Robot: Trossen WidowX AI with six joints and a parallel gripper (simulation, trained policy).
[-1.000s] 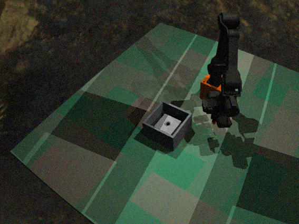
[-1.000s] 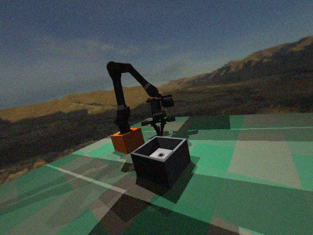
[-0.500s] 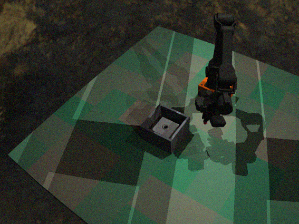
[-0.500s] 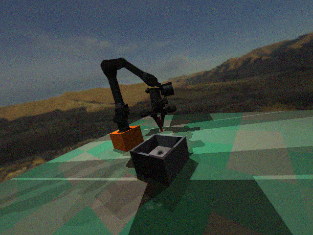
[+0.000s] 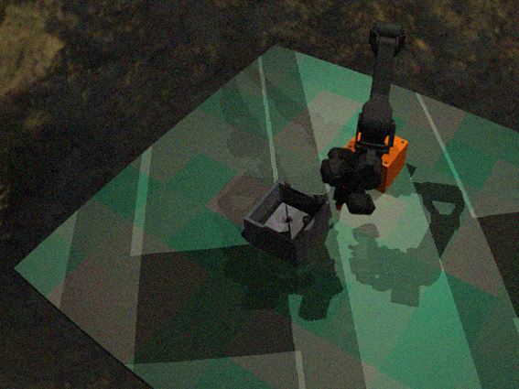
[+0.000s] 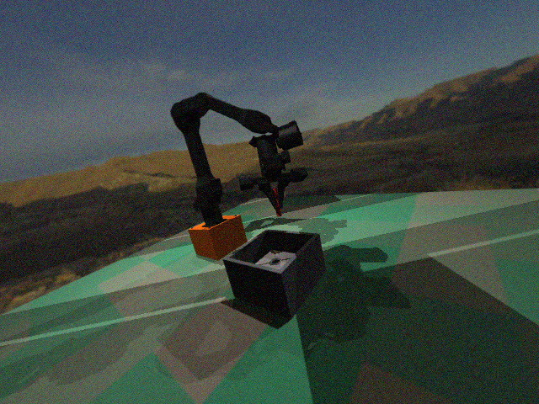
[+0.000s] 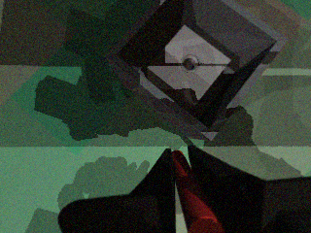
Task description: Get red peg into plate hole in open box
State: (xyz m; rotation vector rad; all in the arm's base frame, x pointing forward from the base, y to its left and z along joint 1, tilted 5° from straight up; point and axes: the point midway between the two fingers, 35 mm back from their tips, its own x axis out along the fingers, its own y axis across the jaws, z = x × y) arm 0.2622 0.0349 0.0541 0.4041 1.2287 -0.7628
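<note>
Now: the plate 120 mm to the right of my gripper tip, 100 mm below it and 40 mm ahead of it. Also, from my gripper tip: dark grey box (120 mm to the right, 120 mm below, 40 mm ahead); red peg (10 mm to the left, 10 mm behind, 10 mm above).
</note>
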